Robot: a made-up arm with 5 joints.
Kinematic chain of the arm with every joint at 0, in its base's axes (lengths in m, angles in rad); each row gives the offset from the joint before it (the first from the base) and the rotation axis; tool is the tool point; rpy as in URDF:
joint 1: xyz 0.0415 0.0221 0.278 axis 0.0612 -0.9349 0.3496
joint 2: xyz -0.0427 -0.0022 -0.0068 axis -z
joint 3: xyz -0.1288 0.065 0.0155 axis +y
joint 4: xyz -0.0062 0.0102 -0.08 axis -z
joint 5: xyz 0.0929 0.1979 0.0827 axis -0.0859 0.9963 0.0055
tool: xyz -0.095 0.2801 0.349 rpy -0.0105 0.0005 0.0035
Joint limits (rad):
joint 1: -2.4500..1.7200
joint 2: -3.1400..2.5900
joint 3: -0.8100..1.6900
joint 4: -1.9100..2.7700
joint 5: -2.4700..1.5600
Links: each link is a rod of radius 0.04 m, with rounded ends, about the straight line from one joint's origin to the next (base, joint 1, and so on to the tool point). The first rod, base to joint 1, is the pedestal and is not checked.
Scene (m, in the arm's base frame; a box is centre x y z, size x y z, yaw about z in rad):
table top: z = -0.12
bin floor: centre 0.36 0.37 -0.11 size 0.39 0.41 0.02 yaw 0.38
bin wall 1: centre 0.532 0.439 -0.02 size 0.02 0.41 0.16 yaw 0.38
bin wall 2: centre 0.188 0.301 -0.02 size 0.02 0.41 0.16 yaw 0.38
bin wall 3: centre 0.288 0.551 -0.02 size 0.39 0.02 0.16 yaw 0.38
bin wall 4: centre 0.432 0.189 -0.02 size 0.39 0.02 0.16 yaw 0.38
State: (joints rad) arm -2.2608 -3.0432 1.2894 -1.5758 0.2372
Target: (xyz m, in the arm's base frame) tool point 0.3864 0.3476 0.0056
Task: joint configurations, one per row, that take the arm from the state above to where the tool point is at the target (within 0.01 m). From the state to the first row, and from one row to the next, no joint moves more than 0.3 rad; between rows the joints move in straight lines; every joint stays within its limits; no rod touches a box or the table.
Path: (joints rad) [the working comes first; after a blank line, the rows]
Joints at the target: -2.4500 -1.5467 0.2484 0.9510 0.6433
Straight joint move there: clear.

1: -2.2818 -2.8769 1.1737 -1.2950 0.2823
2: -2.3028 -2.7106 1.0581 -1.0143 0.3275
3: -2.3239 -2.5444 0.9424 -0.7335 0.3726
4: -2.3449 -2.3781 0.8268 -0.4528 0.4177
5: -2.3659 -2.2118 0.7111 -0.1720 0.4628
6: -2.3869 -2.0455 0.5954 0.1088 0.5080
7: -2.4080 -1.8792 0.4798 0.3895 0.5531
8: -2.4290 -1.7129 0.3641 0.6703 0.5982
9: -2.4500 -1.5467 0.2484 0.9510 0.6433

